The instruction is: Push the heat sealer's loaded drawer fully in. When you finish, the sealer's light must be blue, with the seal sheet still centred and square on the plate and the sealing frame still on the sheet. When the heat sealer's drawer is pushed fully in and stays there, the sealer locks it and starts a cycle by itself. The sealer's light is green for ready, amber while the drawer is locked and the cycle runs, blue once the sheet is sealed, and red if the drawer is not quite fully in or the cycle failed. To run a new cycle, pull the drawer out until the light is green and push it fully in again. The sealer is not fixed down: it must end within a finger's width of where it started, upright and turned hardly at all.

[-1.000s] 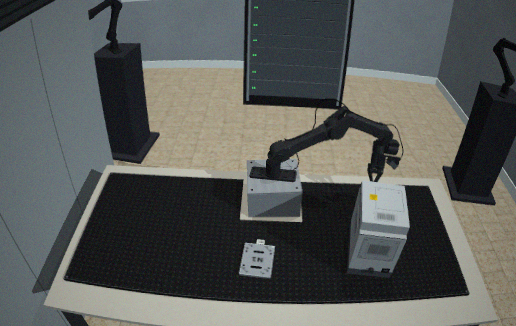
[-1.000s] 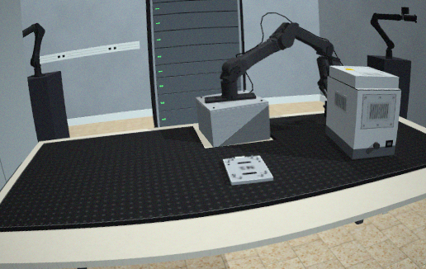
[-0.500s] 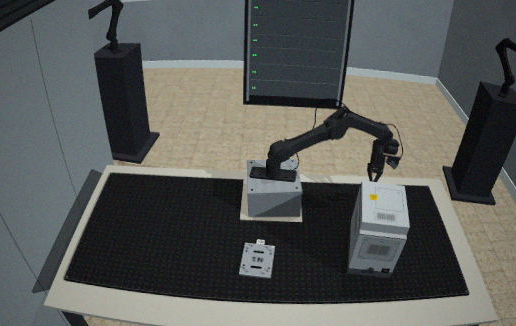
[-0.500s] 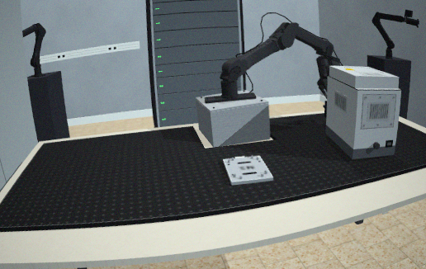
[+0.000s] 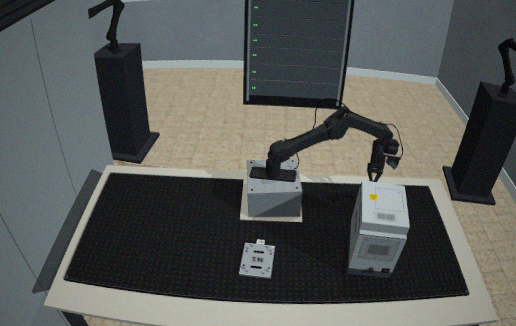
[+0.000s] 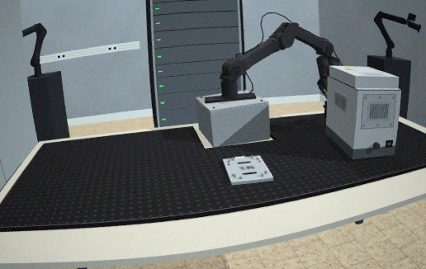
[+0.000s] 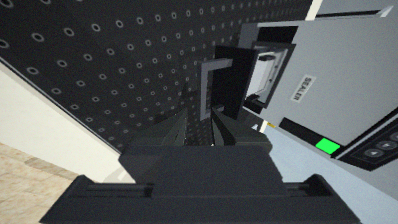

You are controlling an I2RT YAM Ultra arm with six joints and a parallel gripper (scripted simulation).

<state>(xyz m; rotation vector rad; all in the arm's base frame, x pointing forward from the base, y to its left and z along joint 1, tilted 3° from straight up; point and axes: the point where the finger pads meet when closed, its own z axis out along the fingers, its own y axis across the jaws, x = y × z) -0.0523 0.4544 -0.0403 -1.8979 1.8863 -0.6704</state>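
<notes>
Right now my hand is 140 mm short of the dark drawer and 50 mm above it.
</notes>
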